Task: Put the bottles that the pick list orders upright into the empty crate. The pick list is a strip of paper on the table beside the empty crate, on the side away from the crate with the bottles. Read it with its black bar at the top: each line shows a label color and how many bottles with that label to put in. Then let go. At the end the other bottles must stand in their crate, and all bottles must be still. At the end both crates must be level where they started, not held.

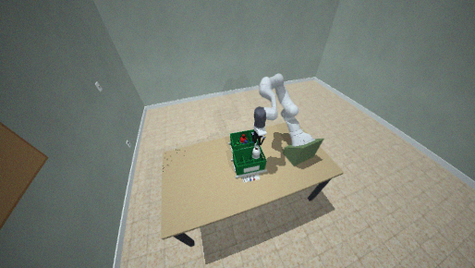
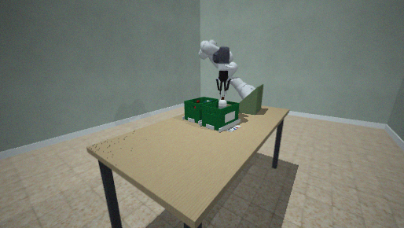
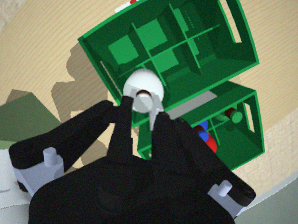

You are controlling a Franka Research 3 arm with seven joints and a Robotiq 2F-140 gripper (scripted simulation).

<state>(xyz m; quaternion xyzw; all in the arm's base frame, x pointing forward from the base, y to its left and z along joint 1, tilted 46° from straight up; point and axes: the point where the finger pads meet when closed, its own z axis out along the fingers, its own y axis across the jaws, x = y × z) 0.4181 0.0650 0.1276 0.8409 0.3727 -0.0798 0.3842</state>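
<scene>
Now: the white-capped bottle 80 mm below my hand. The rest, counted from my hand: blue-capped bottle: 30 mm behind, 140 mm to the right, 150 mm below; then red-labelled bottle: 60 mm ahead, 240 mm to the right, 150 mm below; then green-capped bottle: 150 mm ahead, 150 mm to the right, 150 mm below.
</scene>
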